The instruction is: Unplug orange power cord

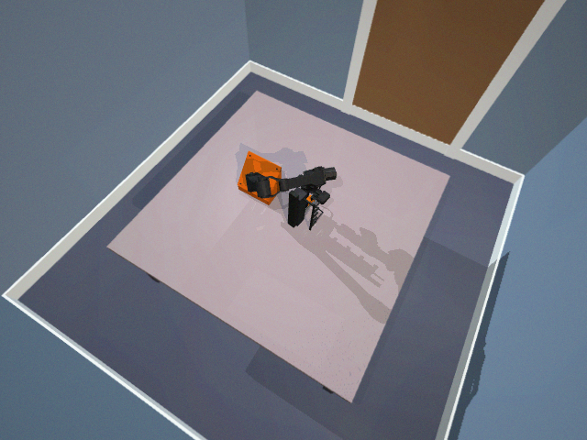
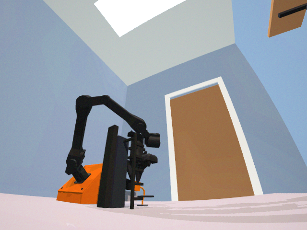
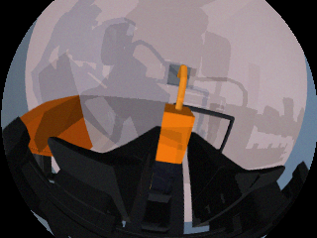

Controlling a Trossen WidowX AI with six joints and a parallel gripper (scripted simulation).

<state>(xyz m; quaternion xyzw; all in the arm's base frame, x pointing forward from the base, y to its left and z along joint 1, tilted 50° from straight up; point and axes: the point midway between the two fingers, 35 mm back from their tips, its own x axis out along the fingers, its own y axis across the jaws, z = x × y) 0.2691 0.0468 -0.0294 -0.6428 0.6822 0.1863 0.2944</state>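
Right now my gripper tip is 110 mm to the left of the thin dark rack, 70 mm short of it and 40 mm below it. Round my gripper tip: orange plug 20 mm to the right.
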